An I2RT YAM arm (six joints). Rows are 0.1 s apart.
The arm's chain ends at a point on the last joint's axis. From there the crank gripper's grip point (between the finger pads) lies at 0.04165 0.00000 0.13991 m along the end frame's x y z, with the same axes.
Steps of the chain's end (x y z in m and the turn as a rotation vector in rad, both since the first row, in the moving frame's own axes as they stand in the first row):
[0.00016, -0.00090, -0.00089, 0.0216, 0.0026, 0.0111]
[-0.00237, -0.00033, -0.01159, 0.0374, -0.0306, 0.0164]
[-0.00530, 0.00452, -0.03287, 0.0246, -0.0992, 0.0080]
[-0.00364, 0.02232, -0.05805, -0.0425, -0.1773, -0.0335]
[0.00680, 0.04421, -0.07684, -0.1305, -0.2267, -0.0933]
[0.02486, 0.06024, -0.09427, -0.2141, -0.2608, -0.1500]
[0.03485, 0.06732, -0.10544, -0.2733, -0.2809, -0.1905]
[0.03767, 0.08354, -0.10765, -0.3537, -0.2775, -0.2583]
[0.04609, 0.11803, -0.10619, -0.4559, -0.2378, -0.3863]
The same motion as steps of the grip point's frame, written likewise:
[0.00054, -0.00346, -0.00103, 0.0216, 0.0026, 0.0111]
[-0.00663, -0.00494, -0.01047, 0.0374, -0.0306, 0.0164]
[-0.01935, 0.00131, -0.02947, 0.0246, -0.0992, 0.0080]
[-0.02888, 0.02742, -0.05300, -0.0425, -0.1773, -0.0335]
[-0.02491, 0.06048, -0.07202, -0.1305, -0.2267, -0.0933]
[-0.01045, 0.08727, -0.09087, -0.2141, -0.2608, -0.1500]
[-0.00200, 0.10193, -0.10362, -0.2733, -0.2809, -0.1905]
[0.00388, 0.12746, -0.10857, -0.3537, -0.2775, -0.2583]
[0.02283, 0.17089, -0.11128, -0.4559, -0.2378, -0.3863]

